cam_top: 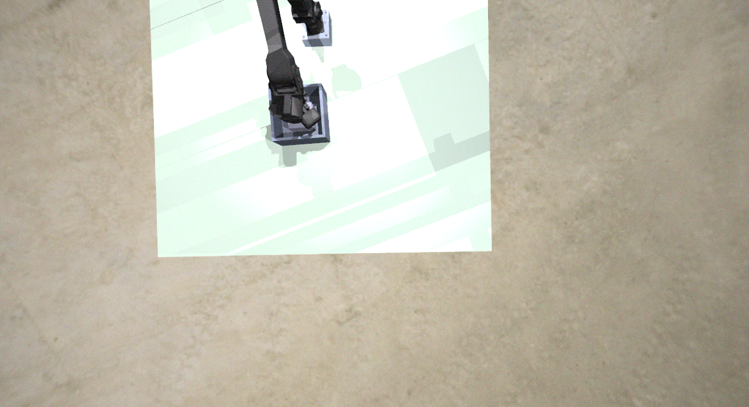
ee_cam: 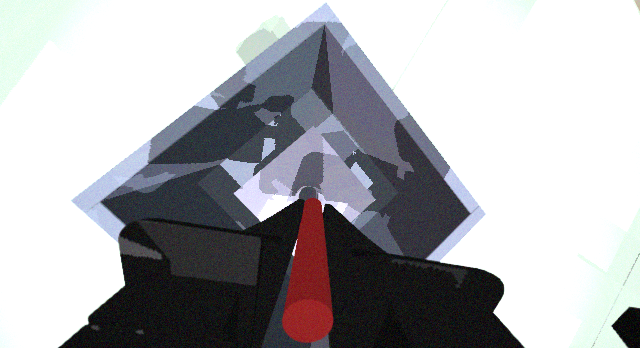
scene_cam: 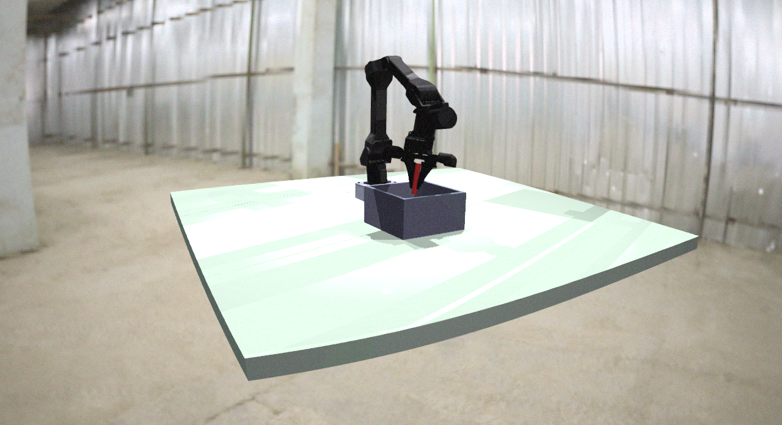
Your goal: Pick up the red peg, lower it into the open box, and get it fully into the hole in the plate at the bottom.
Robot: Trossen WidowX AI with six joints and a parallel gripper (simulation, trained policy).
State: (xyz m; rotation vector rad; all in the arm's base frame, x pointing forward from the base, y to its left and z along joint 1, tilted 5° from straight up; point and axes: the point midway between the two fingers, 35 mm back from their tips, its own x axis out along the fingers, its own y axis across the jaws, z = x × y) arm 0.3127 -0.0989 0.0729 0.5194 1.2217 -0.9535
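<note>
My gripper tip is 1 cm to the right of the red peg and 2 cm below it. Round my gripper tip: box 7 cm below.
</note>
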